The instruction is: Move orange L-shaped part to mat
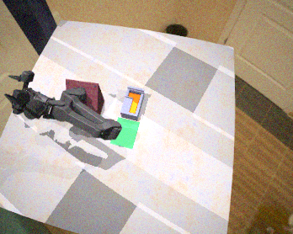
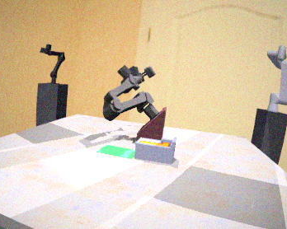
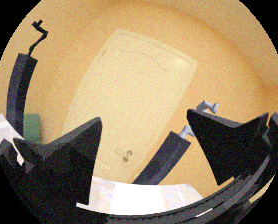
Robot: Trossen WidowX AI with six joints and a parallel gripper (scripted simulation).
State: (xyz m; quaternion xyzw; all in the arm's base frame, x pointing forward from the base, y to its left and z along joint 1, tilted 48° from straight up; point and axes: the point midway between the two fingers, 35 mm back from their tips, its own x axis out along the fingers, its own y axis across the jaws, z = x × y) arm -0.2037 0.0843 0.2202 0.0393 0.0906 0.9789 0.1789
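My gripper tip is 51 cm short of the orange L-shaped part, 29 cm above it and 13 cm to the right of it. Round my gripper tip: green mat (49 cm ahead, 35 cm below, 3 cm to the right).
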